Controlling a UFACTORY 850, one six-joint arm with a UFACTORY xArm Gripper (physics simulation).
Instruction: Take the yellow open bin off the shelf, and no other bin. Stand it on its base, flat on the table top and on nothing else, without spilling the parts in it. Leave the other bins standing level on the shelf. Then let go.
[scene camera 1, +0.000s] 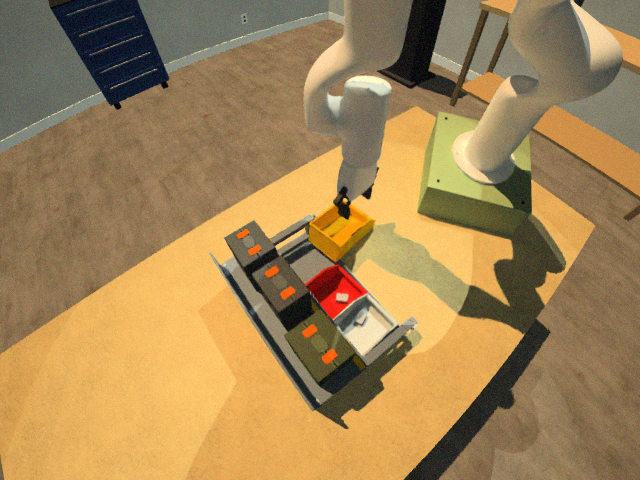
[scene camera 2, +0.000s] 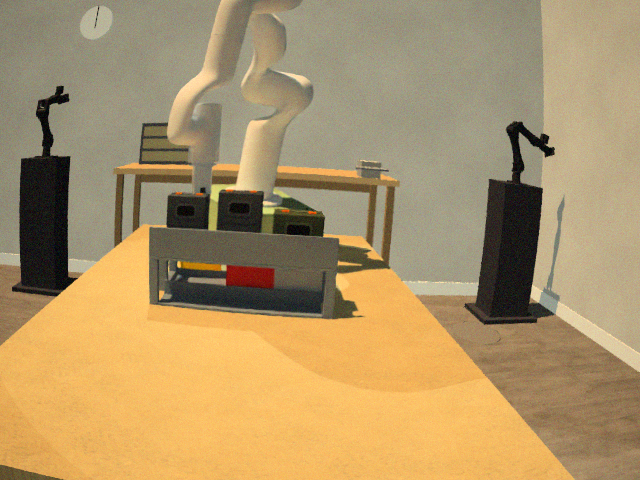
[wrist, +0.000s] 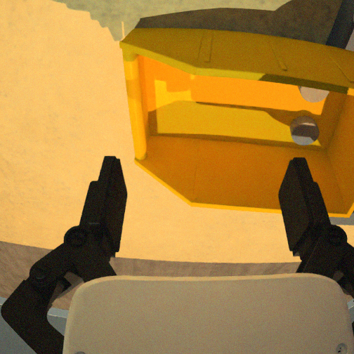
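The yellow open bin (scene camera 1: 337, 249) (wrist: 235, 50) shows at the left end of the shelf (scene camera 1: 276, 335) (scene camera 2: 242, 248), open side up, its outer part past the shelf's front edge. Whether it rests on the shelf or is tilted is unclear. Two round grey parts lie in it in the wrist view. Part of the yellow bin (scene camera 2: 201, 266) shows through the shelf in scene camera 2. My gripper (scene camera 1: 356, 200) (wrist: 205, 174) is open and empty, one finger above the bin's inside, the other outside its end. The red bin (scene camera 1: 328, 297) and white bin (scene camera 1: 369, 335) stand on the shelf beside it, with small pale parts inside.
Three dark boxes with orange latches, the left (scene camera 1: 249, 231), the middle (scene camera 1: 280, 281) (scene camera 2: 239, 198) and the right (scene camera 1: 320, 361) (scene camera 2: 317, 222), stand on top of the shelf. The green base block (scene camera 1: 465, 217) carries the arm on the tan table (scene camera 1: 129, 361) (scene camera 2: 206, 403).
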